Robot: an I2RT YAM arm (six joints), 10 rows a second.
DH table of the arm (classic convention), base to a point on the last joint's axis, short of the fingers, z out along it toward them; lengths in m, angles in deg. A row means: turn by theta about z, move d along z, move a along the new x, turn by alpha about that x. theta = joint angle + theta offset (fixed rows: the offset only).
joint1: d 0.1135, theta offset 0, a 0.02, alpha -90
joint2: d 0, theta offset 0, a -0.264, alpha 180
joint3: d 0, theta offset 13.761, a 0.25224, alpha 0
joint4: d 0, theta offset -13.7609, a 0.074, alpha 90
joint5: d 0, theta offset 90, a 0, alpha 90
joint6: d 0.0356, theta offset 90, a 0, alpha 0
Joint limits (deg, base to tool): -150..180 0..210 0..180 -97..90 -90..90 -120..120
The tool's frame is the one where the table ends.
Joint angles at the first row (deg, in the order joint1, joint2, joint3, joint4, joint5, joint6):
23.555, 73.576, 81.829, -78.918, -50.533, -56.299
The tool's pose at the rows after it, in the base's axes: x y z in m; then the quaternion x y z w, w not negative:
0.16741 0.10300 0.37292 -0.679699 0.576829 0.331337 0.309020
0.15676 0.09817 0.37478 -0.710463 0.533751 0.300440 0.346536
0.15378 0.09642 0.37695 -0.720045 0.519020 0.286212 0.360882
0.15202 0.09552 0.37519 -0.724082 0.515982 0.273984 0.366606
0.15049 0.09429 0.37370 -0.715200 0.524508 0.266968 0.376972
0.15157 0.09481 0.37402 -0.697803 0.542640 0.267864 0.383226
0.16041 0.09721 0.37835 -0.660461 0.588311 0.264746 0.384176
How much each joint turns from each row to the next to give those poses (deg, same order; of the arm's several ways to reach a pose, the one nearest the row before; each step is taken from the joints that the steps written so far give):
-0.001, -3.953, -2.194, 0.603, -0.092, -9.150
0.001, -3.431, -2.023, 2.105, 0.438, -5.207
-0.088, -1.061, -0.267, 0.797, 0.351, -1.676
0.086, -0.967, -1.053, 1.228, 0.965, -0.268
-0.085, -1.494, -1.582, 2.723, 0.617, 2.539
0.086, -0.705, -0.792, 2.722, 0.527, 4.387
-0.088, 0.872, 0.872, 3.429, 2.452, 8.251

